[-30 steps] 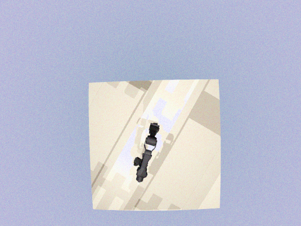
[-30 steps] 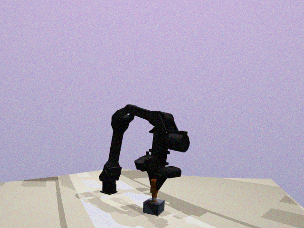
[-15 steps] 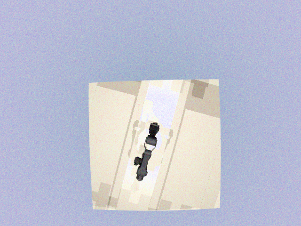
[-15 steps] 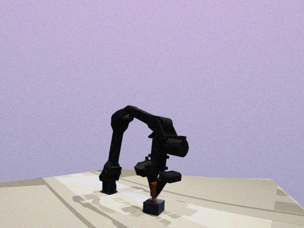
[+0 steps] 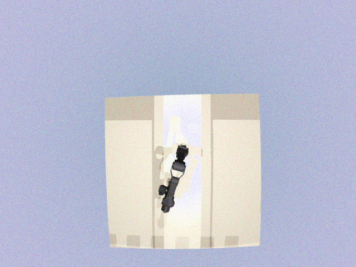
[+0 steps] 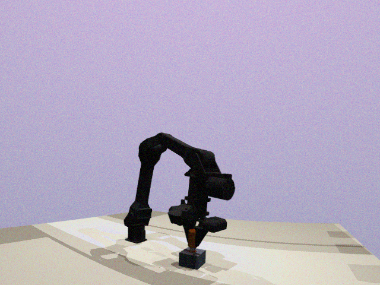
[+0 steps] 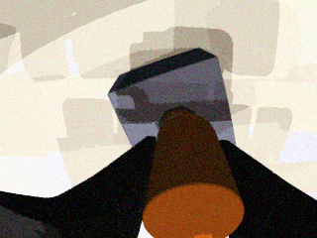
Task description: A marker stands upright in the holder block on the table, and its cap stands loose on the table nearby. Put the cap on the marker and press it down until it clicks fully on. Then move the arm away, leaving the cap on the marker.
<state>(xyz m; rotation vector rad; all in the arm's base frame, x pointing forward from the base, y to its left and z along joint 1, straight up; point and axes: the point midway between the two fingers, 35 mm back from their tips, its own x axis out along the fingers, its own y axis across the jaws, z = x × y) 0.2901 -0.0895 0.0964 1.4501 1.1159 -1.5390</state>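
Now: gripper tip 40 mm above the dark grey holder block. Also, from my gripper tip: orange cap 20 mm above.
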